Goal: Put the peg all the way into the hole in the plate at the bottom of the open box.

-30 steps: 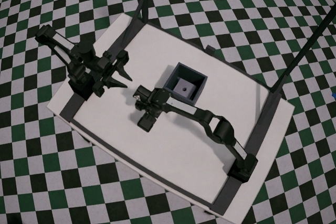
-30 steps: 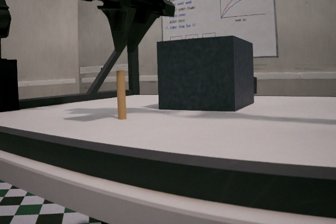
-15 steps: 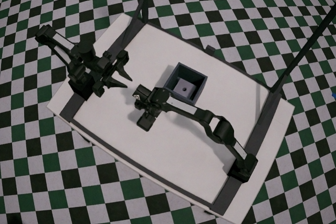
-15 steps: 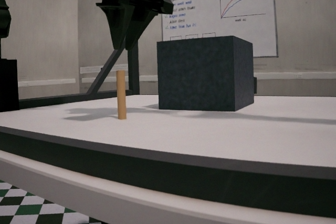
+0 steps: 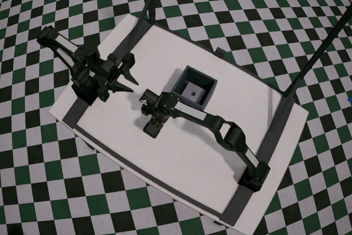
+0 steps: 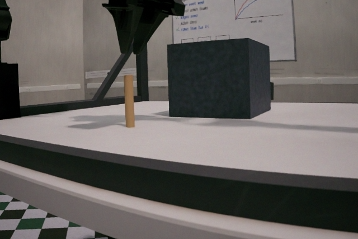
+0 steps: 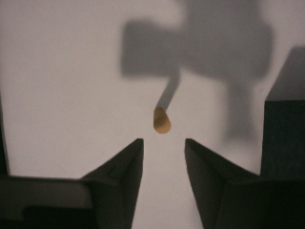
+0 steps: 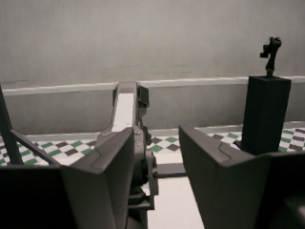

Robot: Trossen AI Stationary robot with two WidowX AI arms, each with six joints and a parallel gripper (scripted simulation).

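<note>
The tan peg lies 110 mm below my left hand and 10 mm to the right of it. From my left hand the other things lie so: dark border strip: 220 mm ahead, 140 mm below, 40 mm to the left; pale plate: 210 mm behind, 100 mm below, 60 mm to the left.
</note>
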